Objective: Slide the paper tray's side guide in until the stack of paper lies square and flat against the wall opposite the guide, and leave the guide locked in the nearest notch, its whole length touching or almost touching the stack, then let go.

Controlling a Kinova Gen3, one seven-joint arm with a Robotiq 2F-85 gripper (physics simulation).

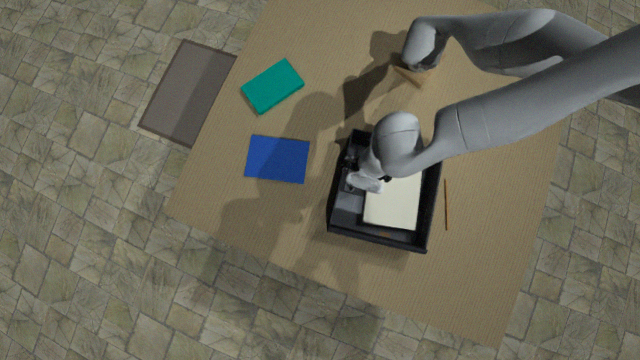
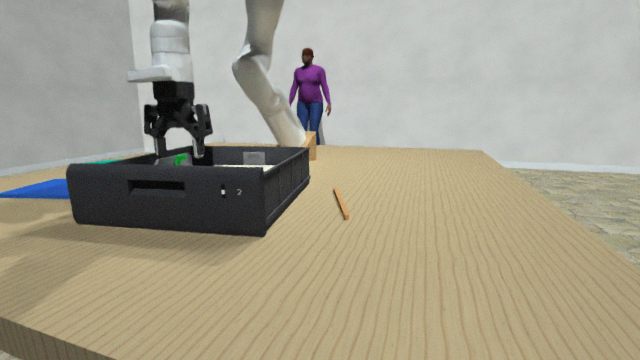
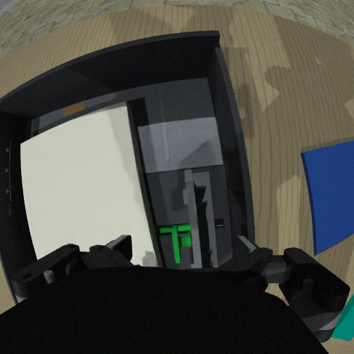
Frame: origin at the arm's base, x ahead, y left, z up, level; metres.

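Seen in the pictures: gripper, fingertip midpoint: (image 2: 179,156); arm's base, origin of the base link: (image 2: 293,141).
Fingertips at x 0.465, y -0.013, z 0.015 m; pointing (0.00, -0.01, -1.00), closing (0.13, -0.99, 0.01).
Pixels of each thing's top centre, then the offset from my fingertips to it.
- dark tray, middle of its top: (image 2: 212,150) (image 1: 390,189) dx +0.012, dy +0.099, dz +0.019 m
- cream paper stack, middle of its top: (image 1: 394,188) dx -0.010, dy +0.123, dz -0.034 m
- green latch, middle of its top: (image 2: 181,155) dx +0.002, dy +0.008, dz +0.004 m
- blue flat block, middle of its top: (image 2: 68,186) (image 1: 276,158) dx +0.080, dy -0.273, dz -0.069 m
- green block, middle of its top: (image 1: 272,84) dx -0.150, dy -0.421, dz -0.059 m
- orange stick, middle of its top: (image 2: 340,199) (image 1: 447,204) dx -0.055, dy +0.329, dz -0.070 m
The dark tray (image 1: 375,241) (image 2: 165,212) (image 3: 150,62) stands on the table. A cream paper stack (image 1: 392,202) (image 3: 85,180) lies in it beside the wall opposite the guide; it looks slightly turned against the tray's walls. The grey side guide (image 3: 196,215) stands upright in the other half, apart from the stack, with a strip of tray floor between them. A green latch (image 2: 181,159) (image 3: 175,230) is on the guide's stack side. My gripper (image 2: 179,154) (image 3: 181,248) is open, one finger on each side of the guide, low at the tray. The guide's near end is hidden by the gripper body.
A blue flat block (image 1: 277,159) (image 2: 40,189) (image 3: 330,195) and a green block (image 1: 272,86) lie on the guide's side of the tray. An orange stick (image 1: 446,205) (image 2: 341,204) lies beyond the opposite wall. A wooden wedge (image 1: 412,76) stands behind. A person (image 2: 310,87) stands in the background.
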